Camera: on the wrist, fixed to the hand. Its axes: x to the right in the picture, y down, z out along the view.
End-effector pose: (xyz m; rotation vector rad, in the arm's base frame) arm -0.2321 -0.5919 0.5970 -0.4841 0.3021 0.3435
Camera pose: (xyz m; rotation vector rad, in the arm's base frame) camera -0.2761 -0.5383 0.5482 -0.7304 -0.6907 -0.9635
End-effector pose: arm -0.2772 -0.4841 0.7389 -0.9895 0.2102 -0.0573
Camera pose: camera -0.2942 -0.4574 0.6602 -1.2009 -1.1096 -1.1295
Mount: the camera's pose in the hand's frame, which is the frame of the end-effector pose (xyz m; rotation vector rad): -0.0087 0.0811 -0.0232 -0.2768 -0.5656 -1.5118
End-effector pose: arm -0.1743 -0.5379 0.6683 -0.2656 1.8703 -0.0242
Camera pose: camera -0.2075 -0.4599 0.6715 -1.6202 0.7582 -0.6411
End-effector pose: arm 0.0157 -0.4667 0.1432 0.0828 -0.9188 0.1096
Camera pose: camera 0.0182 -0.3841 0.1242 0.5444 -1.2072 -1.5013
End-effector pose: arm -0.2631 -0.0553 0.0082 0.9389 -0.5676 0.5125
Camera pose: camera -0.3155 0.0032 0.0401 0.9771 -0.2702 -1.1845
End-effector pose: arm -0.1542 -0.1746 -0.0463 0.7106 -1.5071 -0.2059
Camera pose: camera -0.1572 -0.0993 -0.0074 1.5134 -1.0839 -1.8225
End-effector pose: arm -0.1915 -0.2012 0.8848 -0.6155 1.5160 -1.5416
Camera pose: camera -0.1874 -0.1723 0.8052 -2.4740 0.6791 -1.8095
